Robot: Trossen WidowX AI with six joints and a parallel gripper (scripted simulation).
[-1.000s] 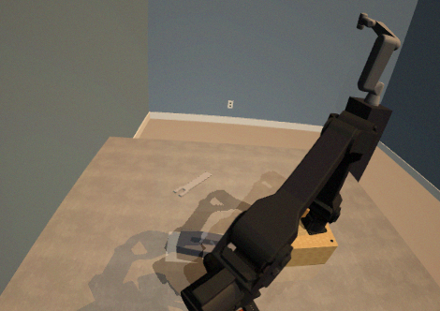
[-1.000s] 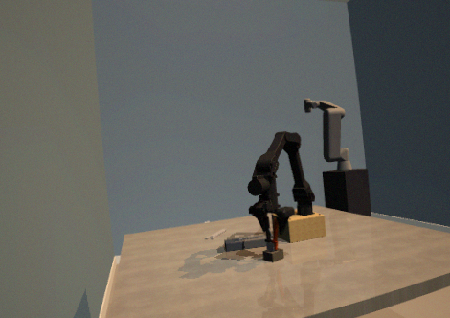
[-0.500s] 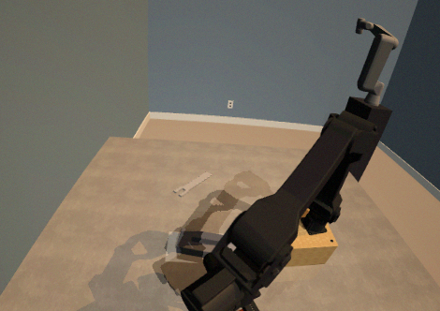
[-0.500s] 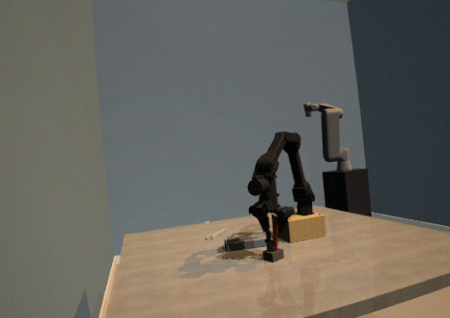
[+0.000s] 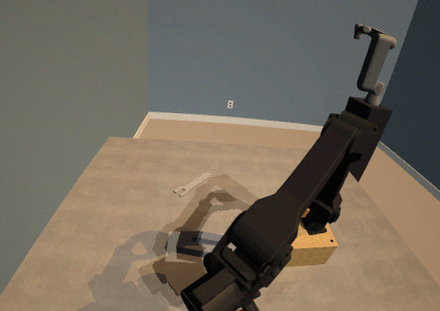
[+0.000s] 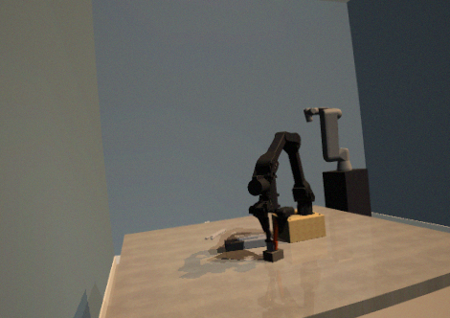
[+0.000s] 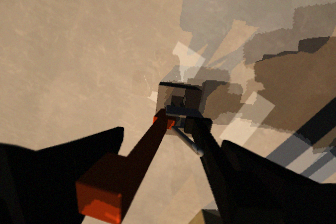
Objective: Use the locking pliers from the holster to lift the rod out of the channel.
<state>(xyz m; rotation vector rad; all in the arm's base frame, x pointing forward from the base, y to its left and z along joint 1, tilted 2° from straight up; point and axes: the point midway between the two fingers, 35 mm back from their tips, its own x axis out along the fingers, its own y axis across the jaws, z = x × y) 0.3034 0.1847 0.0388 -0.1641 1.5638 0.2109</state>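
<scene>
The grey channel block lies 220 mm to the right of my gripper tip and 80 mm below it. Round my gripper tip: dark holster (90 mm below, 10 mm to the right); then orange handle (20 mm to the left); then metal rod (220 mm to the right, 90 mm below).
</scene>
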